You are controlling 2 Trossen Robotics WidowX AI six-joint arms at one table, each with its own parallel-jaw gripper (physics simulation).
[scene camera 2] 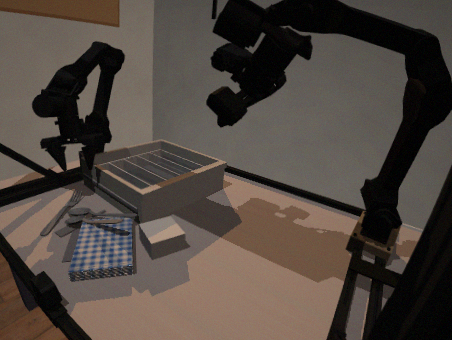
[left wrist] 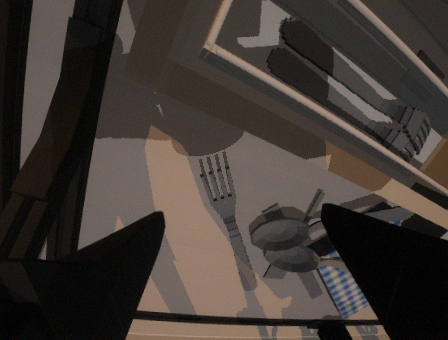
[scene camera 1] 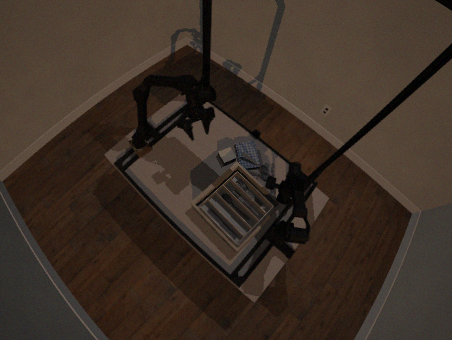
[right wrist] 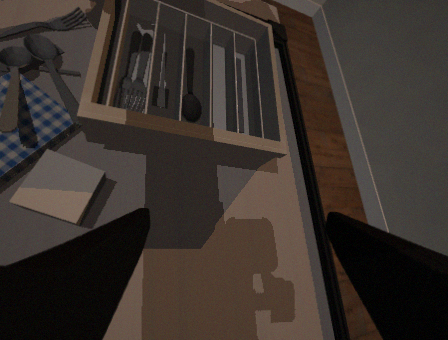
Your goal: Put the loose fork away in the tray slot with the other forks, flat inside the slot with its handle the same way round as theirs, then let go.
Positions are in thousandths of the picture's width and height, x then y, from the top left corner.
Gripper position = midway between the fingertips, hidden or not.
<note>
My left gripper (scene camera 2: 171, 501) is open and holds nothing. My right gripper (scene camera 2: 517, 340) is open, holding nothing. A small pale block (scene camera 2: 357, 699) rests on the table.
The small pale block also shows in the right wrist view (right wrist: 135, 551). My left gripper shows as well in the left wrist view (left wrist: 541, 634). My right gripper is seen too in the right wrist view (right wrist: 532, 643).
</note>
